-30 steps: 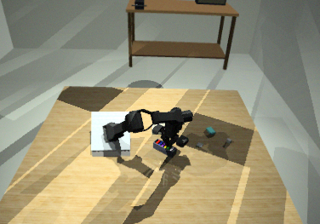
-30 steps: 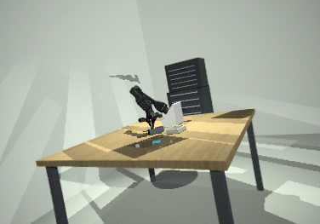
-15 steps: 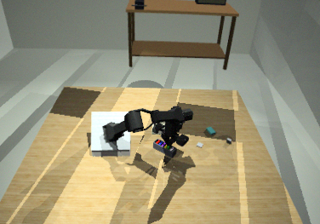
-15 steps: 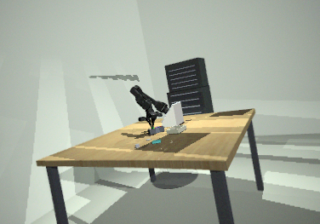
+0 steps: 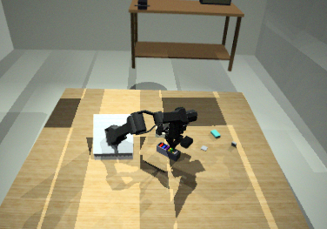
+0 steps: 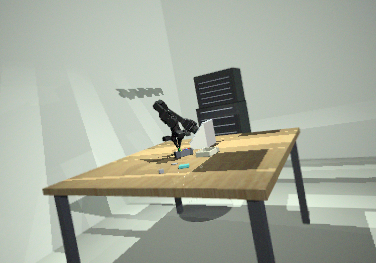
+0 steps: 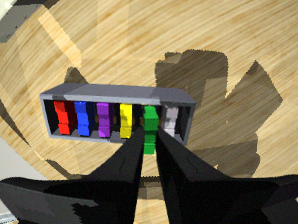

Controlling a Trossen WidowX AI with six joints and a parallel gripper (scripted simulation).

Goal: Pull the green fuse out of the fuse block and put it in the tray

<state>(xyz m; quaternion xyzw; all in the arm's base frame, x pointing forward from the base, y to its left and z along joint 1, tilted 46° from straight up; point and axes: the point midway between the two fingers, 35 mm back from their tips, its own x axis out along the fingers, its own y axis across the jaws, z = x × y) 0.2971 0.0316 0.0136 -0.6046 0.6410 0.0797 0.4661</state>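
Right now the cream tray is 40 mm behind my gripper tip, 190 mm to the left of it and 50 mm below it. The rest, counted from my gripper tip: teal piece (240 mm ahead, 200 mm to the left, 50 mm below); green fuse (10 mm below).
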